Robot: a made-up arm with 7 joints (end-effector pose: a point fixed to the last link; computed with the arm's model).
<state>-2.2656 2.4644 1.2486 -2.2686 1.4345 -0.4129 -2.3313</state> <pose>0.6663 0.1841 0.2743 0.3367 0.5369 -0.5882 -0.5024</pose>
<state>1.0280 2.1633 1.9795 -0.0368 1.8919 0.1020 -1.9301</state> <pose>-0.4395 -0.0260 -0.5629 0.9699 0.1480 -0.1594 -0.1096</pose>
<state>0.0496 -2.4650 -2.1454 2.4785 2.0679 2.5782 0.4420</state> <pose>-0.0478 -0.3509 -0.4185 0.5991 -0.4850 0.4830 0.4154</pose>
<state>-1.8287 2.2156 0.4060 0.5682 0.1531 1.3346 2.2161</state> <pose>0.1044 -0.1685 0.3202 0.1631 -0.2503 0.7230 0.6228</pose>
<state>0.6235 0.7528 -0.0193 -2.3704 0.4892 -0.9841 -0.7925</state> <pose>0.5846 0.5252 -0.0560 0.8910 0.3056 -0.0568 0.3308</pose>
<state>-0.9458 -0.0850 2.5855 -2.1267 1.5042 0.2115 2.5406</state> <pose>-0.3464 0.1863 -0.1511 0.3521 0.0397 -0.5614 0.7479</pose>
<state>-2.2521 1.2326 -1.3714 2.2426 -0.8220 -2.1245 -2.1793</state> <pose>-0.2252 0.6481 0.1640 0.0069 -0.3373 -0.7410 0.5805</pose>
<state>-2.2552 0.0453 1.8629 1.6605 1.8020 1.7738 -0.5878</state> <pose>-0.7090 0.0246 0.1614 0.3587 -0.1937 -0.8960 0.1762</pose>
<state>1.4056 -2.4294 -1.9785 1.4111 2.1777 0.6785 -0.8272</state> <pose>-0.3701 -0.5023 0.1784 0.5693 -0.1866 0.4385 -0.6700</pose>
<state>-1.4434 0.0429 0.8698 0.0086 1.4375 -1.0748 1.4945</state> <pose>-0.7962 0.3917 0.5956 0.1219 0.0234 0.9907 0.0561</pose>
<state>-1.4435 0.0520 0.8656 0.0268 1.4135 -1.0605 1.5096</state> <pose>-0.7841 0.3819 0.6037 0.1141 0.0204 0.9909 0.0688</pose>
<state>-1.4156 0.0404 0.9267 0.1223 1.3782 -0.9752 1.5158</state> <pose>-0.7613 0.3427 0.6372 0.0923 0.0332 0.9890 0.1104</pose>
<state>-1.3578 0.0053 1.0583 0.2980 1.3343 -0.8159 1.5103</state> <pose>-0.7325 0.2581 0.6913 0.0567 0.0511 0.9792 0.1881</pose>
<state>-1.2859 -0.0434 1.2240 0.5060 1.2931 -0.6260 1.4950</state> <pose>-0.7063 0.1359 0.7404 0.0150 0.0539 0.9564 0.2865</pose>
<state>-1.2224 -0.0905 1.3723 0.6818 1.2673 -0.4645 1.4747</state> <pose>-0.6856 0.0179 0.7651 0.0216 -0.0405 -0.9271 -0.3721</pose>
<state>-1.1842 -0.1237 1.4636 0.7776 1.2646 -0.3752 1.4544</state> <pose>-0.6736 -0.0519 0.7737 0.0444 -0.0301 -0.9068 -0.4182</pose>
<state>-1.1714 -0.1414 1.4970 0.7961 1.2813 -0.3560 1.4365</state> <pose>-0.6723 -0.0686 0.7811 0.0536 -0.0339 -0.9024 -0.4262</pose>
